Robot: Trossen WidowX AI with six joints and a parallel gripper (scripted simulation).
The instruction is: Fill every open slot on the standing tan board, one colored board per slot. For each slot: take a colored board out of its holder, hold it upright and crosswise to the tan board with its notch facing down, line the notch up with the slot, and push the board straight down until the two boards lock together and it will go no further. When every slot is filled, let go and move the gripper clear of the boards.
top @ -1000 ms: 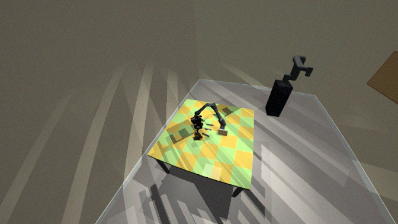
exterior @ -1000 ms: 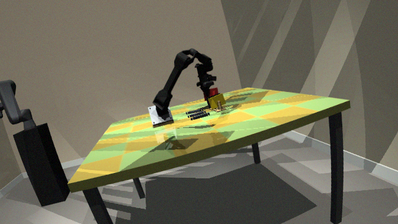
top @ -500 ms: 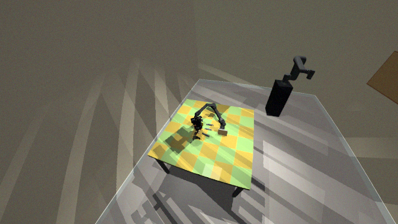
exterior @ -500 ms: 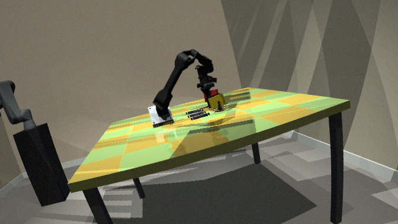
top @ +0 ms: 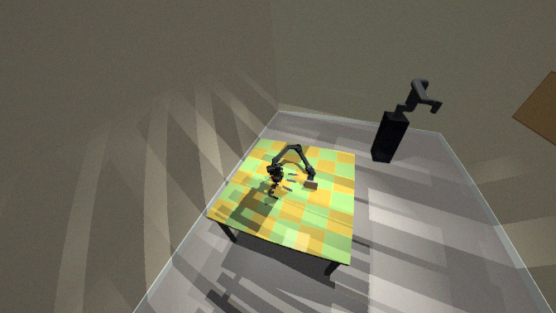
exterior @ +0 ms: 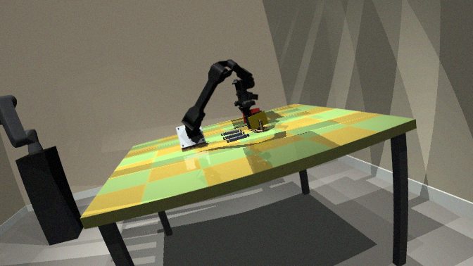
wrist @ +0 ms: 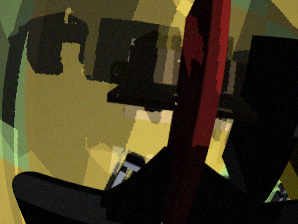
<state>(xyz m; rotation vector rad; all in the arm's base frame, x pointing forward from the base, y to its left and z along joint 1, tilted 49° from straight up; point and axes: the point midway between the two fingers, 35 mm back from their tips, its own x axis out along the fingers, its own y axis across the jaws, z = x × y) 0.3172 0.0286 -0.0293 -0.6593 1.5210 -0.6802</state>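
My gripper tip is now 5 cm to the left of the nearly black board, 2 cm short of it and 2 cm above it. The rest, counted from my gripper tip: yellow board: 10 cm to the right, 2 cm below, 2 cm ahead; then red board: 3 cm ahead; then tan board: 5 cm to the right, 4 cm below, 3 cm ahead.
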